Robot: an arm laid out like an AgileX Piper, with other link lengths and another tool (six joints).
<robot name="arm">
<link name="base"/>
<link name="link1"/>
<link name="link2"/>
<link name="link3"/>
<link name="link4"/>
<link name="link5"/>
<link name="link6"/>
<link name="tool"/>
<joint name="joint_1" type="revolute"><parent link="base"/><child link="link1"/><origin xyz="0 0 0.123" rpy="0 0 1.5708"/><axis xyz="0 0 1"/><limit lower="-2.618" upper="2.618"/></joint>
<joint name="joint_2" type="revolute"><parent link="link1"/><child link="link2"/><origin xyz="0 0 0" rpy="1.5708 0 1.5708"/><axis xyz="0 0 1"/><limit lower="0" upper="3.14"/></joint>
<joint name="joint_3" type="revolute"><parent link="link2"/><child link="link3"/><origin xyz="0.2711 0.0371 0" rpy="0 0 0"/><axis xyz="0 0 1"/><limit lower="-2.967" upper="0"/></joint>
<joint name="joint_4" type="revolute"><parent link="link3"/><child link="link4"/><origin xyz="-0.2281 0.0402 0" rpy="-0.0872 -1.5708 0"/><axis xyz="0 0 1"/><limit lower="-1.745" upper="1.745"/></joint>
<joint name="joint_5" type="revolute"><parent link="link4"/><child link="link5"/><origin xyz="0 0 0" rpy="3.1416 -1.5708 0"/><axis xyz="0 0 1"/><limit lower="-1.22" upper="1.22"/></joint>
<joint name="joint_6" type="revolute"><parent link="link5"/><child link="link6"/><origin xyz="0.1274 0 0" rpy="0 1.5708 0"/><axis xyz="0 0 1"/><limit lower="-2.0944" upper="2.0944"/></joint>
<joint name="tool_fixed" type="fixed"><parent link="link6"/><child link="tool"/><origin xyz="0.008 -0.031 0.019" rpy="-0.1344 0 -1.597"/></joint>
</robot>
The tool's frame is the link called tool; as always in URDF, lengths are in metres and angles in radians.
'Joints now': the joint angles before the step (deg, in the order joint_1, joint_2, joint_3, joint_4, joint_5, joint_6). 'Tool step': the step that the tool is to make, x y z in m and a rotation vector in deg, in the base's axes. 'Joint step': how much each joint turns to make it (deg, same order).
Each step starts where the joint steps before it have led.
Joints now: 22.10, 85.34, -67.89, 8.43, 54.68, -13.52
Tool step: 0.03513, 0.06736, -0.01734, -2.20, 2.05, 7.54
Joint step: 7.53, 14.72, -14.66, -1.46, 2.69, 0.71
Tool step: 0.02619, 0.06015, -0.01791, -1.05, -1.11, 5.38
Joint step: 5.46, 12.36, -13.82, -1.74, 1.03, 0.58
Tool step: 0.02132, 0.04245, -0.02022, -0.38, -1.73, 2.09
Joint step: 3.13, 10.17, -11.73, -1.92, 0.30, 1.51
